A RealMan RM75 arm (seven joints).
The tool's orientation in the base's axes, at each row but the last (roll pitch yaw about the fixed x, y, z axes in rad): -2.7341, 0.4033, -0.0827; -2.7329, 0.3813, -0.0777; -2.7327, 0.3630, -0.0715; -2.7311, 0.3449, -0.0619; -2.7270, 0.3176, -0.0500; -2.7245, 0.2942, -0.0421; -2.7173, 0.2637, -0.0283
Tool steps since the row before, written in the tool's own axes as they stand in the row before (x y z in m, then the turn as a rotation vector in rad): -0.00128, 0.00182, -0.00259, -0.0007, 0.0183, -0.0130; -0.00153, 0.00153, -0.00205, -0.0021, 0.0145, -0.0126; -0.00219, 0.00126, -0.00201, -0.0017, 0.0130, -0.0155; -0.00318, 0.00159, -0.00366, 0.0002, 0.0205, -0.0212; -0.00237, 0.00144, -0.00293, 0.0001, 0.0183, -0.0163; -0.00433, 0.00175, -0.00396, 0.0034, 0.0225, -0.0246; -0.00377, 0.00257, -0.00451, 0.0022, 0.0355, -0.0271
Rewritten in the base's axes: -0.00075, -0.00264, 0.00203, -0.0006, -0.0220, 0.0046; -0.00112, -0.00214, 0.00175, -0.0012, -0.0183, 0.0062; -0.00171, -0.00184, 0.00203, 0.0003, -0.0182, 0.0091; -0.00225, -0.00278, 0.00364, 0.0023, -0.0275, 0.0105; -0.00172, -0.00242, 0.00274, 0.0013, -0.0234, 0.0071; -0.00343, -0.00306, 0.00404, 0.0058, -0.0308, 0.0118; -0.00296, -0.00412, 0.00393, 0.0035, -0.0436, 0.0092
